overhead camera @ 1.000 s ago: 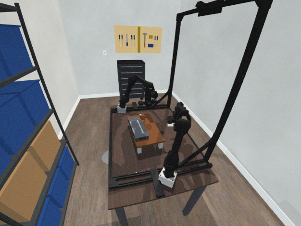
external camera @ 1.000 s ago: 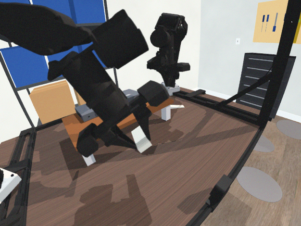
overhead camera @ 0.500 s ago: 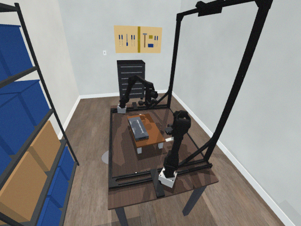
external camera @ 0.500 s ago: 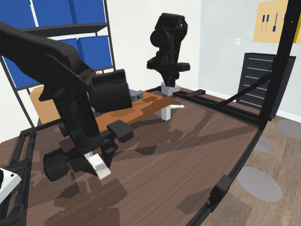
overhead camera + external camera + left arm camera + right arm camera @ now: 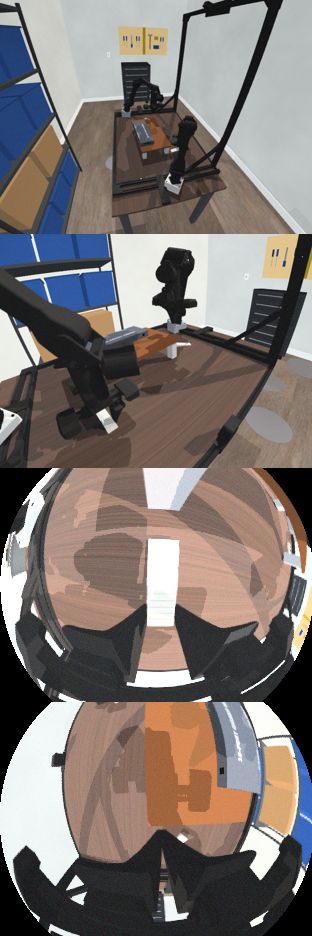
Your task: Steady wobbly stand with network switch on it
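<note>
Now: left hand 30 mm short of the white wedge and 30 mm above it. The rest, counted from my left hand: grey network switch 240 mm ahead, 230 mm to the right, 70 mm above; then stand 180 mm ahead, 220 mm to the right, 10 mm above.
</note>
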